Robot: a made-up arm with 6 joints.
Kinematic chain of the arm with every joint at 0, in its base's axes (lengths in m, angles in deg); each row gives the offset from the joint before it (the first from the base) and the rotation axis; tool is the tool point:
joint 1: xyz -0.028 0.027 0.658 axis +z
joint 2: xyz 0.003 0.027 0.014 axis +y
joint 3: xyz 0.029 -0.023 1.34 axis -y
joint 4: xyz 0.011 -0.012 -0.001 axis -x
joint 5: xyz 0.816 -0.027 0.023 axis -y
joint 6: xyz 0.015 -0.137 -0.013 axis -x
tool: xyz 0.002 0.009 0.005
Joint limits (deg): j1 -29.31..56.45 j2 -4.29..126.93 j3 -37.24..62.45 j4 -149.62..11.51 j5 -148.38..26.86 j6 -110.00..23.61
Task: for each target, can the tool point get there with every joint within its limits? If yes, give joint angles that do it. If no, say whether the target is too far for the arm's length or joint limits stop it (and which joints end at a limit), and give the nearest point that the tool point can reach.
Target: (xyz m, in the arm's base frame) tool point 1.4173 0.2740 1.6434
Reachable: yes | joints 13.17 27.00 22.45 -64.66 -30.01 -55.92
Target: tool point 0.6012 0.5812 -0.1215
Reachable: yes | joints 49.79 94.61 -25.61 -44.85 -83.89 -13.29
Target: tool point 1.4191 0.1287 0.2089
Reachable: yes | joints 9.25 73.34 1.27 -43.29 -85.06 -67.24
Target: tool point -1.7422 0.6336 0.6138
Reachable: no: joint limits stop it (at a limit: joint 1, joint 2, joint 3, joint 4, joint 5, joint 6) | nearest point -0.0160 0.2757 -0.2814 | short by 1.977 m
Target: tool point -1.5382 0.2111 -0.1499
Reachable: no: joint limits stop it (at a limit: joint 1, joint 2, joint 3, joint 4, joint 6) | nearest point -0.0179 0.2804 -0.2880 | short by 1.528 m
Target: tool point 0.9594 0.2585 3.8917
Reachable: no: too far | nearest point 0.6035 0.1751 2.7276 | short by 1.220 m
